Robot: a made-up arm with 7 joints. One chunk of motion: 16 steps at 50 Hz.
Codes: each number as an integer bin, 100 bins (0 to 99) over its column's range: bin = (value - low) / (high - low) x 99, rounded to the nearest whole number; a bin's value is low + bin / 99 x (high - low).
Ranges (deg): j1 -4..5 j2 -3..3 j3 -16..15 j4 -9..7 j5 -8..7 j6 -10..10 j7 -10..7
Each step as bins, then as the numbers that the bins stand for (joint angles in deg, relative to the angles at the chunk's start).
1 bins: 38 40 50 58 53 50 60
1 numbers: -0.55 -0.58 -0.34 0.37 0.03 0.10 0.30
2 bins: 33 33 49 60 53 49 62
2 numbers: -1.00 -1.00 -0.66 0.70 0.03 -0.10 0.65
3 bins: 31 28 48 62 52 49 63
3 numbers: -1.18 -1.30 -0.97 1.02 -0.12 -0.10 0.82
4 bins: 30 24 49 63 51 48 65
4 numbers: -1.27 -1.55 -0.66 1.18 -0.27 -0.30 1.16
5 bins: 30 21 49 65 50 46 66
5 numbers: -1.27 -1.73 -0.66 1.51 -0.42 -0.71 1.33
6 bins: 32 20 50 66 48 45 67
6 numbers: -1.09 -1.79 -0.34 1.67 -0.73 -0.91 1.51
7 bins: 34 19 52 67 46 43 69
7 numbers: -0.91 -1.85 0.28 1.83 -1.03 -1.31 1.85
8 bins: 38 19 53 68 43 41 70
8 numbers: -0.55 -1.85 0.60 1.99 -1.48 -1.72 2.02
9 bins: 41 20 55 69 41 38 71
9 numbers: -0.27 -1.79 1.22 2.15 -1.79 -2.32 2.19
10 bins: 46 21 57 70 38 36 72
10 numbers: 0.18 -1.73 1.85 2.31 -2.24 -2.73 2.36
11 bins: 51 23 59 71 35 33 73
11 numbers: 0.64 -1.61 2.47 2.47 -2.70 -3.33 2.54
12 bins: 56 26 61 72 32 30 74
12 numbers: 1.09 -1.42 3.10 2.64 -3.15 -3.94 2.71
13 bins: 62 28 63 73 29 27 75
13 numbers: 1.64 -1.30 3.73 2.80 -3.61 -4.55 2.88
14 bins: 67 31 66 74 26 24 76
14 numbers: 2.09 -1.12 4.67 2.96 -4.06 -5.15 3.05
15 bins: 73 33 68 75 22 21 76
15 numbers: 2.64 -1.00 5.29 3.12 -4.67 -5.76 3.05
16 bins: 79 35 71 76 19 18 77
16 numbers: 3.18 -0.88 6.23 3.28 -5.12 -6.36 3.22
